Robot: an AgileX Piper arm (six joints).
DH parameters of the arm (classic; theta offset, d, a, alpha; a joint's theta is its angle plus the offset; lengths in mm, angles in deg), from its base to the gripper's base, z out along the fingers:
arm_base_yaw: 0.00 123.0 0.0 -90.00
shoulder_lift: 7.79 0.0 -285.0 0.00
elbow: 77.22 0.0 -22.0 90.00
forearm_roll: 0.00 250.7 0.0 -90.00
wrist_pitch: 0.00 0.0 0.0 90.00
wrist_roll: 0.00 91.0 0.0 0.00
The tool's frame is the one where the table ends.
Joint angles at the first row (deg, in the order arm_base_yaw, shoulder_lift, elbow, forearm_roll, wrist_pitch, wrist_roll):
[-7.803 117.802 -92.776 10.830 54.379 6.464]
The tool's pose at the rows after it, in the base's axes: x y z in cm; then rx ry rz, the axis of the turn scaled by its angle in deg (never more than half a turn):
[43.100 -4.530 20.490 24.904 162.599 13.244]
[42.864 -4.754 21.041 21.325 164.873 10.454]
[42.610 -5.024 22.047 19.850 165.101 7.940]
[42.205 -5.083 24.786 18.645 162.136 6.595]
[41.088 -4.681 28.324 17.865 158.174 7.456]
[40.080 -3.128 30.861 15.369 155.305 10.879]
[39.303 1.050 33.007 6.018 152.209 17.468]
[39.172 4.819 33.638 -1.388 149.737 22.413]
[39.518 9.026 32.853 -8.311 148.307 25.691]
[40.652 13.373 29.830 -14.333 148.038 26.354]
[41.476 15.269 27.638 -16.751 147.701 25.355]
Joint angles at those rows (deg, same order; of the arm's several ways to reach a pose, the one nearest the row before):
[-7.846 117.803 -93.278 10.702 55.688 4.673]
[-7.846 117.595 -94.467 8.445 58.694 3.333]
[-7.919 116.638 -95.280 6.495 60.325 3.233]
[-7.919 113.821 -96.749 5.604 61.438 3.233]
[-7.740 109.364 -97.405 6.366 62.581 3.234]
[-6.240 105.811 -97.405 8.831 63.212 2.709]
[-1.203 102.941 -97.403 13.402 62.731 0.000]
[3.734 102.527 -97.599 16.500 60.859 -1.636]
[9.525 104.217 -97.797 17.870 57.759 -2.298]
[15.329 108.911 -97.796 17.330 52.496 -2.464]
[17.726 112.134 -97.796 16.247 48.819 -2.465]

